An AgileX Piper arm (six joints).
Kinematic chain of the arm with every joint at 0, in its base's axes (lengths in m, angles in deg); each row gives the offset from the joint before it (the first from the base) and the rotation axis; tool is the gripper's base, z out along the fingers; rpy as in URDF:
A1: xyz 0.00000 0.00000 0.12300 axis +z
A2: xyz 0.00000 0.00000 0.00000 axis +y
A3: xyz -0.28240 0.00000 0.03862 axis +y
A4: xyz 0.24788 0.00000 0.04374 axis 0.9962 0 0.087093
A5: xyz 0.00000 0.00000 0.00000 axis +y
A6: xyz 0.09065 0.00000 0.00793 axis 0.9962 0 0.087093
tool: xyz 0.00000 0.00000 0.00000 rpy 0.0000 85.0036 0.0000
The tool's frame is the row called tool.
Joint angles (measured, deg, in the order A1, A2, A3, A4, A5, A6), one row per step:
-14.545, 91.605, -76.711, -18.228, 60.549, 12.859
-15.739, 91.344, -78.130, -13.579, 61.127, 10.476
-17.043, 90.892, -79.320, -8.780, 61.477, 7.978
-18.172, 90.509, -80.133, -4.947, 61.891, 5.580
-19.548, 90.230, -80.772, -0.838, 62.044, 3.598
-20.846, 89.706, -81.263, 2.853, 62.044, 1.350
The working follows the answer.
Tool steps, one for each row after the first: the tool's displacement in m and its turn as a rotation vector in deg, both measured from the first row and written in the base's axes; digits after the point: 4 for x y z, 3 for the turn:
-0.0001, -0.0008, 0.0065, 3.460, -1.509, 0.078
-0.0010, -0.0015, 0.0135, 6.897, -3.423, 0.388
-0.0022, -0.0024, 0.0189, 9.508, -4.777, 1.020
-0.0033, -0.0043, 0.0233, 12.414, -6.507, 1.126
-0.0051, -0.0060, 0.0288, 14.660, -8.412, 1.709

Tool pose at each row, in the base's axes (x y z in m, rotation vector in deg; rounded; the steps above come from the unrounded poses):
0.3117, -0.1065, 0.3009, 29.160, 156.344, -24.742
0.3116, -0.1072, 0.3074, 30.059, 156.048, -19.529
0.3107, -0.1080, 0.3144, 30.624, 155.234, -14.181
0.3095, -0.1089, 0.3198, 30.480, 154.663, -10.085
0.3084, -0.1108, 0.3242, 31.126, 153.628, -5.636
0.3066, -0.1125, 0.3298, 30.957, 152.254, -1.957

